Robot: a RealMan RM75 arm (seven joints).
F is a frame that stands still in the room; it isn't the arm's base.
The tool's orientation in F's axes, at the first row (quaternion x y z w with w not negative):
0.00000, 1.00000, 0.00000, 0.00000
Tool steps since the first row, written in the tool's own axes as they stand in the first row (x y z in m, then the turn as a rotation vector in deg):
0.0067, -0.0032, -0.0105, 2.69, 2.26, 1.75
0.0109, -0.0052, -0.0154, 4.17, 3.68, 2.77
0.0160, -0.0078, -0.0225, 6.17, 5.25, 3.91
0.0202, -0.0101, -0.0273, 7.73, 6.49, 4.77
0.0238, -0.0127, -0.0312, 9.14, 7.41, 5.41
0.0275, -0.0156, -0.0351, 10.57, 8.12, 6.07
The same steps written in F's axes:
-0.0067, -0.0032, 0.0105, -2.69, 2.26, -1.75
-0.0109, -0.0052, 0.0154, -4.17, 3.68, -2.77
-0.0160, -0.0078, 0.0225, -6.17, 5.25, -3.91
-0.0202, -0.0101, 0.0273, -7.73, 6.49, -4.77
-0.0238, -0.0127, 0.0312, -9.14, 7.41, -5.41
-0.0275, -0.0156, 0.0351, -10.57, 8.12, -6.07

